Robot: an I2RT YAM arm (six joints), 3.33 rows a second.
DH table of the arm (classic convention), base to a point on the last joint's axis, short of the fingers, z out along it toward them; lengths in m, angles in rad. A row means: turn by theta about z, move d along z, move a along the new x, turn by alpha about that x. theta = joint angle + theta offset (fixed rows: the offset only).
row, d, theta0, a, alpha
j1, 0.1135, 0, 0.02, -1.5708
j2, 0, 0, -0.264, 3.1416
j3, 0, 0.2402, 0.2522, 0
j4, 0, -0.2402, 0.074, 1.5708
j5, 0, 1.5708, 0, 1.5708
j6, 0.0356, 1.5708, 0, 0
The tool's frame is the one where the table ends.
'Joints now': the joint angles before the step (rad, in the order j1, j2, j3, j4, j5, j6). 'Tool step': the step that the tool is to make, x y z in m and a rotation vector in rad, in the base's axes. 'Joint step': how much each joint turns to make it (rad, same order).
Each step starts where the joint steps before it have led.
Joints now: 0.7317, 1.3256, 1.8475, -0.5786, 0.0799, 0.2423
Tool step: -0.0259, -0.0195, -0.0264, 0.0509, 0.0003, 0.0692
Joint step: 0.0016, -0.1812, -0.2563, 0.1073, -0.0691, 0.0353
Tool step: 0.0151, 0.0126, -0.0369, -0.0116, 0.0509, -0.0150
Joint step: -0.0013, -0.0077, -0.1581, 0.1043, 0.0125, 0.0260
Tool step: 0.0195, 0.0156, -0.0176, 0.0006, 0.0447, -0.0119
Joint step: -0.0049, 0.0597, -0.0308, 0.0568, 0.0043, 0.0307
